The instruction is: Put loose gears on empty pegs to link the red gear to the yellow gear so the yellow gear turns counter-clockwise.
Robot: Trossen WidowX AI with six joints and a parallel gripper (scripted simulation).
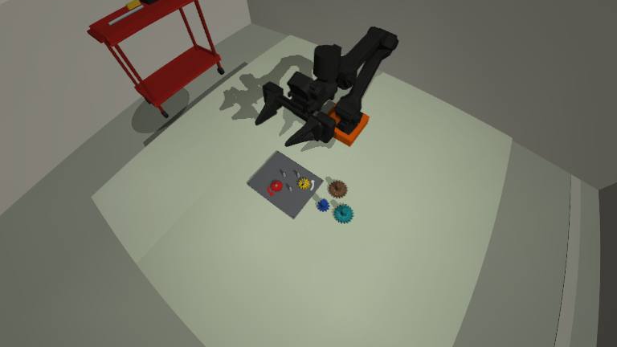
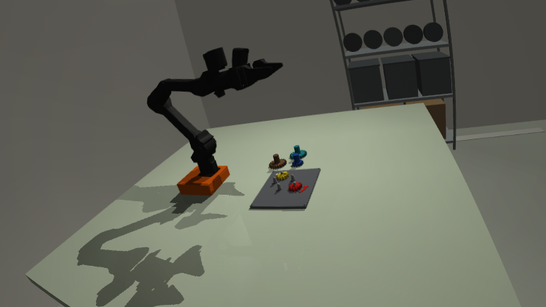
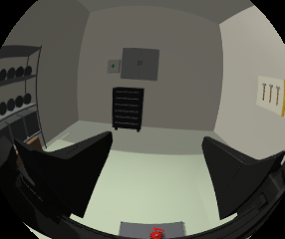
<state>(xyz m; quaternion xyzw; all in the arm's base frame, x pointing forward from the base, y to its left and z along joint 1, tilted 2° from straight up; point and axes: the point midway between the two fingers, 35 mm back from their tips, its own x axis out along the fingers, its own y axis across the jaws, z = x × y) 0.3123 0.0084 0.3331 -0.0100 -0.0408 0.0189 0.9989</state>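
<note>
Right now my gripper tip is 350 mm above the brown gear, 140 mm past it and 110 mm to the right of it. The rest, counted from my gripper tip: small blue gear 350 mm below, 110 mm to the left, 60 mm behind; then yellow gear 350 mm below, 80 mm behind, 10 mm to the left; then red gear 350 mm below, 50 mm to the right, 10 mm behind.
</note>
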